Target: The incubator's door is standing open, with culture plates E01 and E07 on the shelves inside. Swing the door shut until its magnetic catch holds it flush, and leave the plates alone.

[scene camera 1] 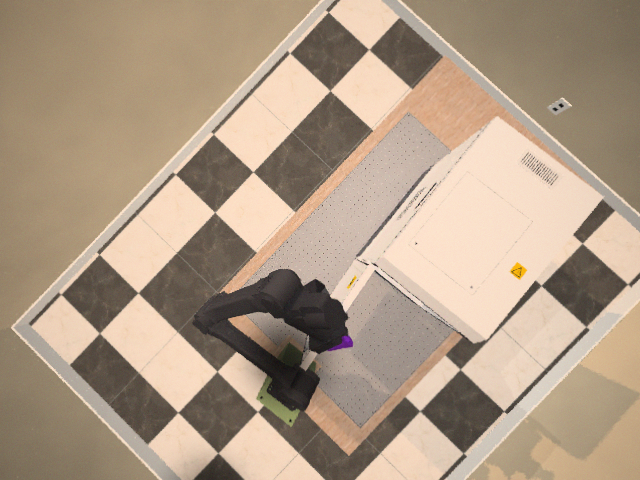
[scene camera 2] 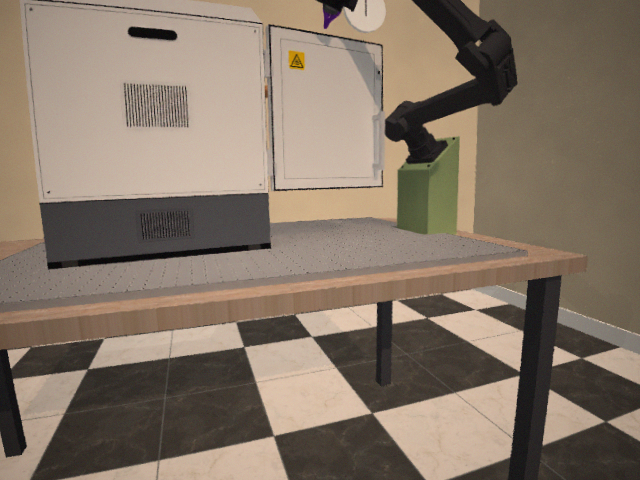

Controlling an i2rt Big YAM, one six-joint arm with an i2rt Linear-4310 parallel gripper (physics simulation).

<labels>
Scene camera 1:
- my gripper: 352, 344
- white incubator: 475, 231
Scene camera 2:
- white incubator: 149, 134
</labels>
